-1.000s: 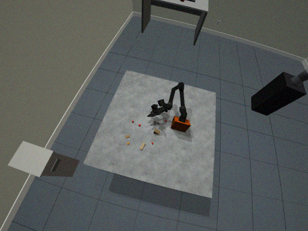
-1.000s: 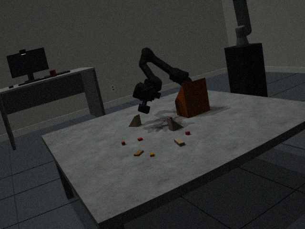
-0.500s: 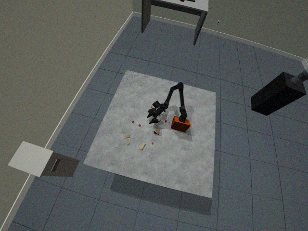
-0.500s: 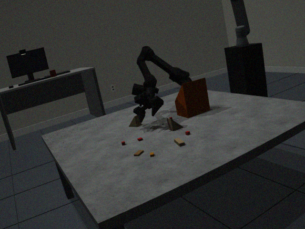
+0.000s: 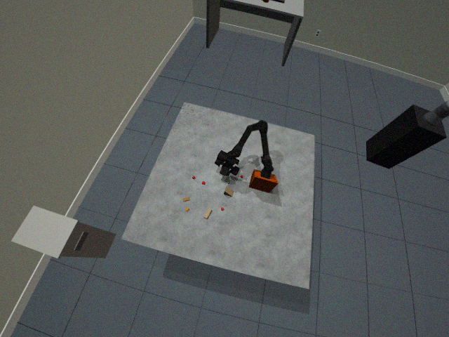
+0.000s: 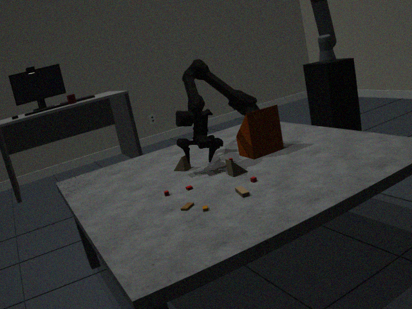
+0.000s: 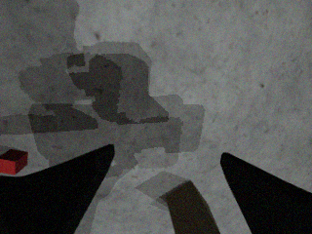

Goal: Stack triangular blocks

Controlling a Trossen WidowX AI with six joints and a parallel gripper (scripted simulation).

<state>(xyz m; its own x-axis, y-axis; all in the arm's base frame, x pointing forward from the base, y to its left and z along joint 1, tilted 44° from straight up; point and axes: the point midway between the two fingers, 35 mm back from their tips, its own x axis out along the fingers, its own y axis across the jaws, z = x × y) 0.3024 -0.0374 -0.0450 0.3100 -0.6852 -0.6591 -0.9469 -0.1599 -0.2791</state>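
My gripper tip is now 11 cm to the left of the triangular block, 4 cm short of it and 3 cm above it. Round my gripper tip: small orange cube: 38 cm to the left, 14 cm ahead, 4 cm below; brown plank: 32 cm to the left, 18 cm ahead, 4 cm below; tan plank: 36 cm to the left, 4 cm below, 1 cm behind.
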